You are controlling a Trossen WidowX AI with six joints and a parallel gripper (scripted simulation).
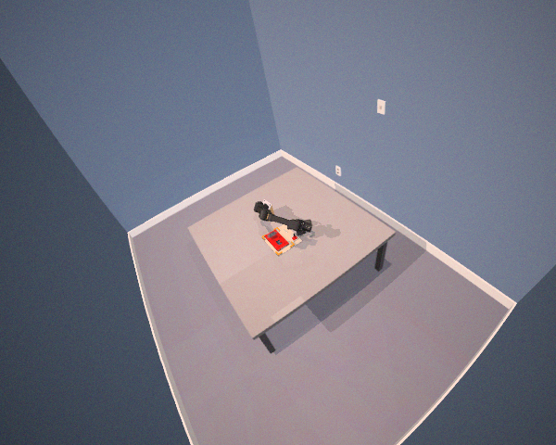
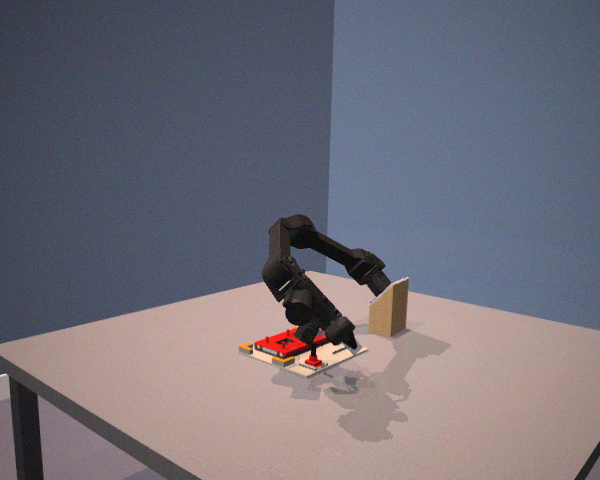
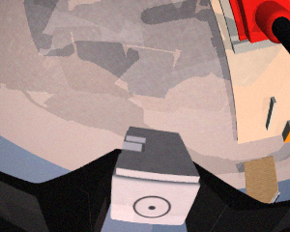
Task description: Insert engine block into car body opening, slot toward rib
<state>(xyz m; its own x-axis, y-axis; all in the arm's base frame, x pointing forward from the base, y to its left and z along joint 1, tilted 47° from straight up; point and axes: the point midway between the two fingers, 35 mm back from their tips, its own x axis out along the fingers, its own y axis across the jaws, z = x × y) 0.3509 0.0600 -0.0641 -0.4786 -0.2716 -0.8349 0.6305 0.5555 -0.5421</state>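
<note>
Right now my gripper tip is 10 mm below the grey engine block and 10 mm short of it.
</note>
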